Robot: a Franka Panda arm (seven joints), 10 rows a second.
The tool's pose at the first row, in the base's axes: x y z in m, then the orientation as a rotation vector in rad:
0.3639, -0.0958, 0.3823, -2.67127, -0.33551, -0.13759
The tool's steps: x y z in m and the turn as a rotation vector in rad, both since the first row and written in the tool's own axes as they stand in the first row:
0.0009, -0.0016, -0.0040, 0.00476, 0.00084, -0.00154
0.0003, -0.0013, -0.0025, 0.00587, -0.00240, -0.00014
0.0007, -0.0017, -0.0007, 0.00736, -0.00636, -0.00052
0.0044, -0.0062, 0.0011, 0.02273, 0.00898, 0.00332
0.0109, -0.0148, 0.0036, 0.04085, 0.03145, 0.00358
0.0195, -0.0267, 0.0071, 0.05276, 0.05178, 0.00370
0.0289, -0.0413, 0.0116, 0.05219, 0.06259, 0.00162
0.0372, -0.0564, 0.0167, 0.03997, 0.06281, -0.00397
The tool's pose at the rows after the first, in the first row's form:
0.3642, -0.0960, 0.3867, -2.66624, -0.33722, -0.13821
0.3637, -0.0957, 0.3851, -2.66582, -0.33636, -0.13325
0.3641, -0.0945, 0.3837, -2.66490, -0.33809, -0.12781
0.3666, -0.0890, 0.3845, -2.64787, -0.32786, -0.14387
0.3708, -0.0790, 0.3868, -2.62636, -0.32016, -0.16966
0.3762, -0.0652, 0.3899, -2.61110, -0.31344, -0.19375
0.3817, -0.0485, 0.3934, -2.60942, -0.31279, -0.20863
0.3861, -0.0313, 0.3963, -2.62064, -0.32028, -0.21331

